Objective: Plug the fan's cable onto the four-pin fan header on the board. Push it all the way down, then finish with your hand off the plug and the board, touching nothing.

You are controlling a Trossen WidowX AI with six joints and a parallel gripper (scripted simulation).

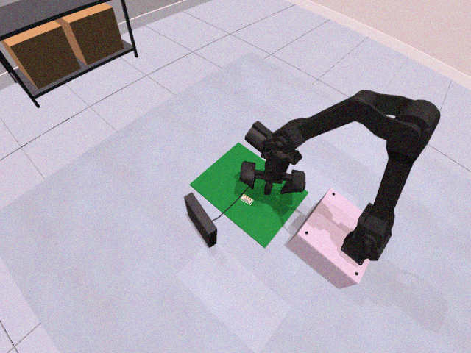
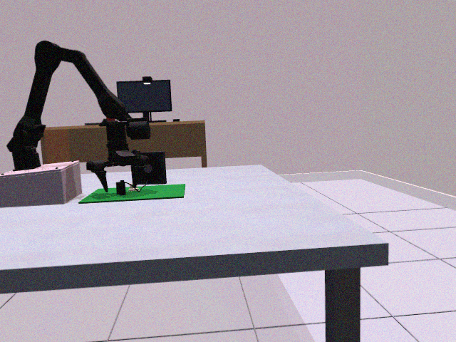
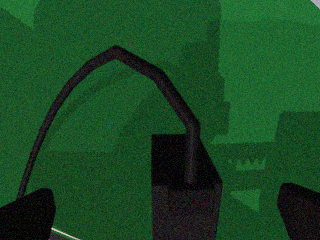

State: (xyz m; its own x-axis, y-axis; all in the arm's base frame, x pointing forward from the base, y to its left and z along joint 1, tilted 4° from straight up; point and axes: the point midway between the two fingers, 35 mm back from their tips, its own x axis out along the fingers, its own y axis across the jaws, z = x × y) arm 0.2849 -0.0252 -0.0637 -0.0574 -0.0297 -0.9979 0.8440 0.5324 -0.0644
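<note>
Now: the green board 50 mm ahead of my gripper tip, 20 mm to the left of it and 30 mm below it. Round my gripper tip: black fan 60 mm ahead, 210 mm to the left, 40 mm above; black plug 10 mm to the right, 10 mm above.
</note>
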